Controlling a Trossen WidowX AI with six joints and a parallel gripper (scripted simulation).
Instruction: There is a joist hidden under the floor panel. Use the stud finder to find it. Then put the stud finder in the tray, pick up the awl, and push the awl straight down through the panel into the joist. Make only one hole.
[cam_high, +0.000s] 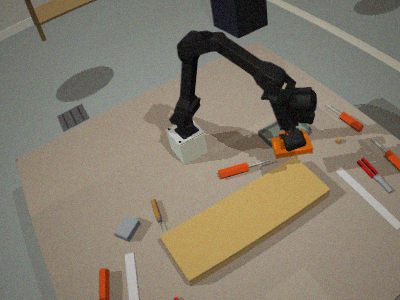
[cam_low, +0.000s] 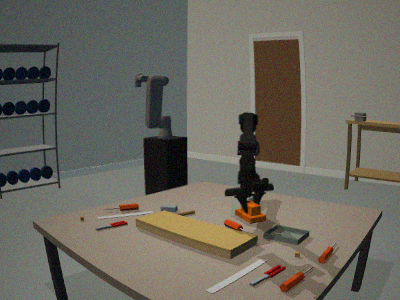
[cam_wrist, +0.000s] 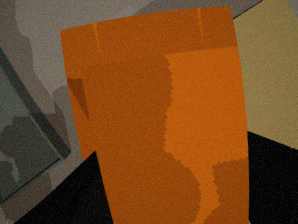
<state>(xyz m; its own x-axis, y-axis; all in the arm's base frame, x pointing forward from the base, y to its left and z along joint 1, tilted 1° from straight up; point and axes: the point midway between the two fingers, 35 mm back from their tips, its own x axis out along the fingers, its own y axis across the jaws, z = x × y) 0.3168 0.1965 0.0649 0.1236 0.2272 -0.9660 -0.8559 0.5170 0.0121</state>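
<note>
The orange stud finder is 2 cm to the right of my gripper tip, 2 cm above it and 1 cm behind it. The rest, counted from my gripper tip: grey-green tray 14 cm behind, 13 cm below, 10 cm to the left; grey block 56 cm to the right, 17 cm behind, 13 cm below; awl 45 cm to the right, 14 cm behind, 13 cm below.
</note>
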